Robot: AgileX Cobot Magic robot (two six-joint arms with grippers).
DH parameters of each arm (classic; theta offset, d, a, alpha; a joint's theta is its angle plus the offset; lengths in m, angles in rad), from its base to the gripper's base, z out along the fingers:
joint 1: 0 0.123 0 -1.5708
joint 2: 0.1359 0 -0.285 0
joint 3: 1.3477 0 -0.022 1.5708
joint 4: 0 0.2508 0 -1.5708
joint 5: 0 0 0.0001 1.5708
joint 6: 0 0.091 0 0
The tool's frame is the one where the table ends.
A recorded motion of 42 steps. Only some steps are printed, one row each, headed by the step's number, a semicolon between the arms.
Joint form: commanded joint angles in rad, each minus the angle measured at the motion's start. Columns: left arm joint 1, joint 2, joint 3, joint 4, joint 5, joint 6; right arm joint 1, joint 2, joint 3, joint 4, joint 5, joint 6.
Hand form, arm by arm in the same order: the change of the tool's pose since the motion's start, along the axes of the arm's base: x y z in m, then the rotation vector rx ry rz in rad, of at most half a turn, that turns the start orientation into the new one. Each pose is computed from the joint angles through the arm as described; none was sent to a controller.
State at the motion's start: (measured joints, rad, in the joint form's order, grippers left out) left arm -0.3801 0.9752 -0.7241 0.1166 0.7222 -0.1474; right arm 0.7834 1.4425 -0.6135 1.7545 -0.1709 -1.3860
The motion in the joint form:
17: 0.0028 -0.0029 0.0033 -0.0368 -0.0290 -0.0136; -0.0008 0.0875 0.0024 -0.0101 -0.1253 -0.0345
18: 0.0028 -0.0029 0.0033 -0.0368 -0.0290 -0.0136; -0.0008 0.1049 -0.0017 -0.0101 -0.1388 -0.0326
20: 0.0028 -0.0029 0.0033 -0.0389 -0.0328 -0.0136; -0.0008 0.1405 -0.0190 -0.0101 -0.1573 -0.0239
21: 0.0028 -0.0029 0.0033 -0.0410 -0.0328 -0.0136; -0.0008 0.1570 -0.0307 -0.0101 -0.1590 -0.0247
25: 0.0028 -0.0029 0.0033 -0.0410 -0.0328 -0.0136; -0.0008 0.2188 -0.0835 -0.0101 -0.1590 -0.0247
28: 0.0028 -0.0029 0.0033 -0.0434 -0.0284 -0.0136; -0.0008 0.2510 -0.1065 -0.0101 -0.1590 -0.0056
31: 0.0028 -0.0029 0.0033 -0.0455 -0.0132 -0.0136; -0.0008 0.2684 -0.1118 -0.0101 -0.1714 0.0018
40: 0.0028 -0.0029 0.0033 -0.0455 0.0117 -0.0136; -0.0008 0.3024 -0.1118 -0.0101 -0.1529 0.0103
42: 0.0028 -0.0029 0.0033 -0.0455 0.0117 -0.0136; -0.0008 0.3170 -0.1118 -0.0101 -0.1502 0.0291
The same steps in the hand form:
17: 0.0004 -0.0022 0.0010 -0.0531 -0.0104 0.0164; 0.0088 -0.0070 -0.0234 -0.1677 0.0023 -0.0560
18: 0.0004 -0.0022 0.0010 -0.0531 -0.0104 0.0164; 0.0106 -0.0068 -0.0269 -0.1846 0.0072 -0.0659
20: 0.0006 -0.0024 0.0012 -0.0565 -0.0131 0.0164; 0.0153 -0.0044 -0.0323 -0.2042 0.0155 -0.0838
21: 0.0006 -0.0025 0.0012 -0.0584 -0.0124 0.0167; 0.0178 -0.0021 -0.0341 -0.2093 0.0179 -0.0841
25: 0.0006 -0.0025 0.0012 -0.0584 -0.0124 0.0167; 0.0285 0.0085 -0.0396 -0.2159 0.0240 -0.0834
28: 0.0002 -0.0025 0.0009 -0.0589 -0.0075 0.0176; 0.0332 0.0132 -0.0439 -0.2108 0.0355 -0.0969
31: -0.0008 -0.0022 0.0000 -0.0550 0.0073 0.0195; 0.0349 0.0134 -0.0478 -0.2230 0.0408 -0.1100
40: -0.0023 -0.0014 -0.0014 -0.0453 0.0301 0.0219; 0.0346 0.0153 -0.0583 -0.2312 0.0731 -0.1020
42: -0.0023 -0.0014 -0.0014 -0.0453 0.0301 0.0219; 0.0346 0.0156 -0.0627 -0.2290 0.0889 -0.1136

